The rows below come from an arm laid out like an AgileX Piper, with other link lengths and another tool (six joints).
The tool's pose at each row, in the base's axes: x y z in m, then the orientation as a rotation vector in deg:
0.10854 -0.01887 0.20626 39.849 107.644 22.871
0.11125 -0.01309 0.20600 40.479 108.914 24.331
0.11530 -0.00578 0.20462 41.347 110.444 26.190
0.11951 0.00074 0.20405 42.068 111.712 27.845
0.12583 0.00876 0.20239 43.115 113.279 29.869
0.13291 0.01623 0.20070 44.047 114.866 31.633
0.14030 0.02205 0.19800 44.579 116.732 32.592
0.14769 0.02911 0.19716 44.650 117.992 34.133
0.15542 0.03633 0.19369 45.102 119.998 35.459
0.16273 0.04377 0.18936 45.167 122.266 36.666
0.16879 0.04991 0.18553 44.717 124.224 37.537
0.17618 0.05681 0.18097 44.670 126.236 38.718
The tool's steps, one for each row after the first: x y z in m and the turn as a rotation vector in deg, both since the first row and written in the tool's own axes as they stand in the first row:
0.00305 0.00510 0.00234 -0.179 1.687 0.923
0.00749 0.01113 0.00630 -0.388 3.766 2.147
0.01080 0.01705 0.01011 -0.616 5.535 3.208
0.01525 0.02412 0.01623 -0.791 7.729 4.606
0.01914 0.03095 0.02307 -0.847 9.850 5.795
0.02265 0.03602 0.03068 -0.531 11.909 6.311
0.02558 0.04310 0.03748 -0.967 13.617 6.865
0.03043 0.04892 0.04565 -0.834 15.935 7.467
0.03615 0.05431 0.05376 -0.725 18.425 7.727
0.04105 0.05861 0.06058 -0.770 20.486 7.552
0.04657 0.06347 0.06888 -0.761 22.731 7.772

